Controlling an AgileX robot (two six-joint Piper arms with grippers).
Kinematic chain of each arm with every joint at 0, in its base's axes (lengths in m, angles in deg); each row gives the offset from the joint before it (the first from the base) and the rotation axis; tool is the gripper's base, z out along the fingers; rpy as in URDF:
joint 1: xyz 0 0 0.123 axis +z
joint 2: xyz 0 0 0 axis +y
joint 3: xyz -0.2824 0 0.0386 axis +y
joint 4: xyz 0.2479 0 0.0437 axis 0.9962 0 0.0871
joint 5: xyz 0 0 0 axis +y
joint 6: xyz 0.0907 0 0.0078 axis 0.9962 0 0.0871
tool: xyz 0 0 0 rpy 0 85 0
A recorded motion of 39 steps. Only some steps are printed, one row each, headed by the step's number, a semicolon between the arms.
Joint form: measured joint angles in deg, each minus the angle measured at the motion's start. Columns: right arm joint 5, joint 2, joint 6, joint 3, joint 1, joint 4; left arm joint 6, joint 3, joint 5, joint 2, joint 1, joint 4.
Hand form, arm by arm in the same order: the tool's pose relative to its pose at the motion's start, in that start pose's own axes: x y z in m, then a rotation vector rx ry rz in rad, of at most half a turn. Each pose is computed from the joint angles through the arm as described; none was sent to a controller.
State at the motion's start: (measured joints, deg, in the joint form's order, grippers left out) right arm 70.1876 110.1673 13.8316 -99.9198 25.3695 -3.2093; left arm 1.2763 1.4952 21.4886 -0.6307 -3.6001 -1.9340
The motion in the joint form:
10: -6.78 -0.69 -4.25 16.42 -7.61 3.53; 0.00 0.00 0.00 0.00 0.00 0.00
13: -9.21 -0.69 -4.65 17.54 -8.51 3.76; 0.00 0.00 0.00 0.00 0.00 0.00
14: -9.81 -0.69 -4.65 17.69 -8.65 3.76; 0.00 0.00 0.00 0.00 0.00 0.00
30: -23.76 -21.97 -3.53 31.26 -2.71 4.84; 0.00 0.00 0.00 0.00 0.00 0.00
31: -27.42 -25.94 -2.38 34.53 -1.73 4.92; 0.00 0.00 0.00 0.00 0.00 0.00
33: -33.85 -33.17 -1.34 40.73 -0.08 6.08; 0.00 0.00 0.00 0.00 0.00 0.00
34: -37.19 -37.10 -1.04 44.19 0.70 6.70; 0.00 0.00 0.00 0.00 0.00 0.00
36: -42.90 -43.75 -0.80 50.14 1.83 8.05; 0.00 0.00 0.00 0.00 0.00 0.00
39: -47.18 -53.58 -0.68 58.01 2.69 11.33; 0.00 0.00 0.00 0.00 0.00 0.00
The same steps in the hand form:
10: 0.0361 -0.0513 0.0617 -0.0024 0.1631 0.0746; 0.0000 0.0000 0.0000 0.0000 0.0000 0.0000
13: 0.0361 -0.0569 0.0663 -0.0062 0.1405 0.0856; 0.0000 0.0000 0.0000 0.0000 0.0000 0.0000
14: 0.0357 -0.0578 0.0670 -0.0066 0.1327 0.0882; 0.0000 0.0000 0.0000 0.0000 0.0000 0.0000
30: 0.0795 -0.0279 -0.0207 -0.1067 -0.2343 0.0252; 0.0000 0.0000 0.0000 0.0000 0.0000 0.0000
31: 0.0911 -0.0251 -0.0321 -0.1307 -0.3066 0.0324; 0.0000 0.0000 0.0000 0.0000 0.0000 0.0000
33: 0.1147 -0.0213 -0.0493 -0.1873 -0.4267 0.0419; 0.0000 0.0000 0.0000 0.0000 0.0000 0.0000
34: 0.1285 -0.0207 -0.0569 -0.2165 -0.4877 0.0451; 0.0000 0.0000 0.0000 0.0000 0.0000 0.0000
36: 0.1524 -0.0216 -0.0669 -0.2680 -0.5893 0.0545; 0.0000 0.0000 0.0000 0.0000 0.0000 0.0000
39: 0.1902 -0.0272 -0.0765 -0.3409 -0.6806 0.0912; 0.0000 0.0000 0.0000 0.0000 0.0000 0.0000

